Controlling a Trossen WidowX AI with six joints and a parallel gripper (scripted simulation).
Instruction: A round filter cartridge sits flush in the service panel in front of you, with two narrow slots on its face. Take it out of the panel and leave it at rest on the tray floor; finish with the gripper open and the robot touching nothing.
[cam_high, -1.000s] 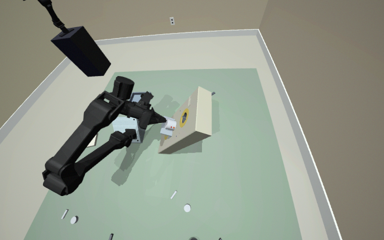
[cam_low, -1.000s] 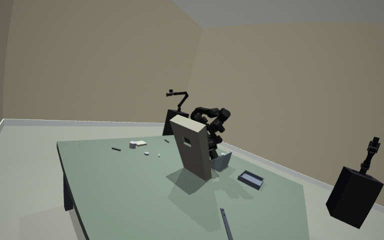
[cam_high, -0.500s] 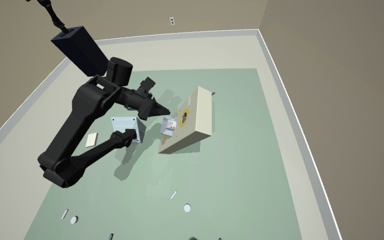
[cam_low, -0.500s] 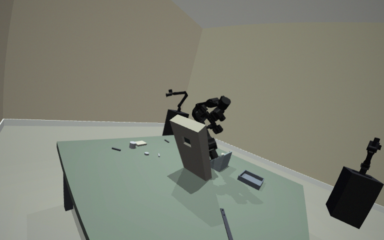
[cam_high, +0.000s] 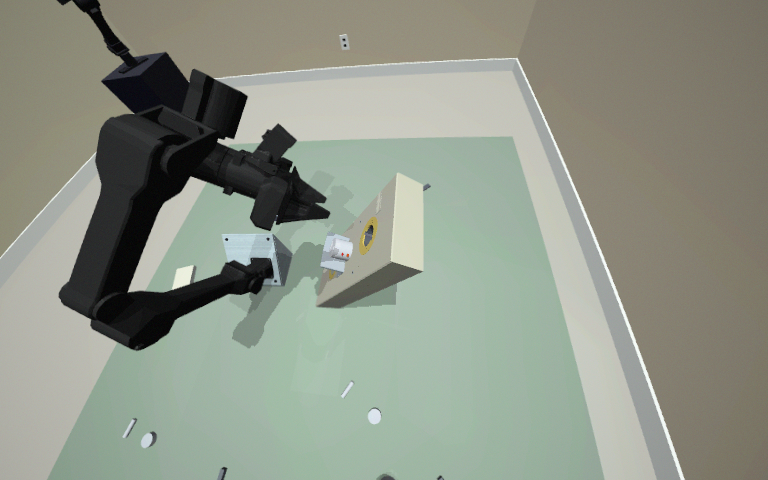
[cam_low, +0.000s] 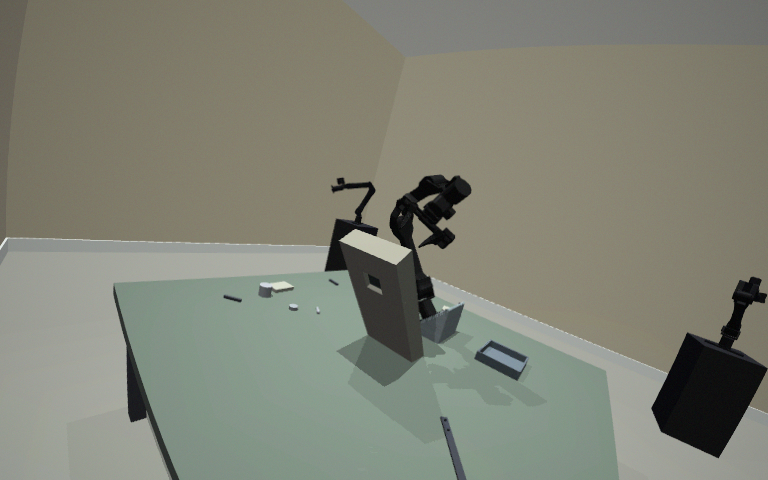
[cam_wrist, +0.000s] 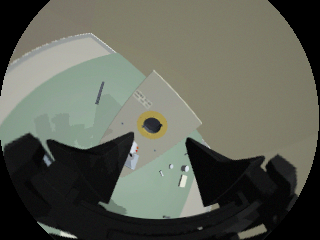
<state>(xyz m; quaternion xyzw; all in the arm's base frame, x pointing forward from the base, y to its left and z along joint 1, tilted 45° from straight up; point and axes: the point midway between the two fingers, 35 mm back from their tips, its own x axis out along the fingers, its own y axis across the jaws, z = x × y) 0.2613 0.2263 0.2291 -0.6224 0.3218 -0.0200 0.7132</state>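
My gripper tip is 2 cm past the round filter cartridge and 15 cm above it. The rest, counted from my gripper tip: shallow grey tray 35 cm behind, 29 cm to the left, 35 cm below; then beige service panel 3 cm ahead, 17 cm below.
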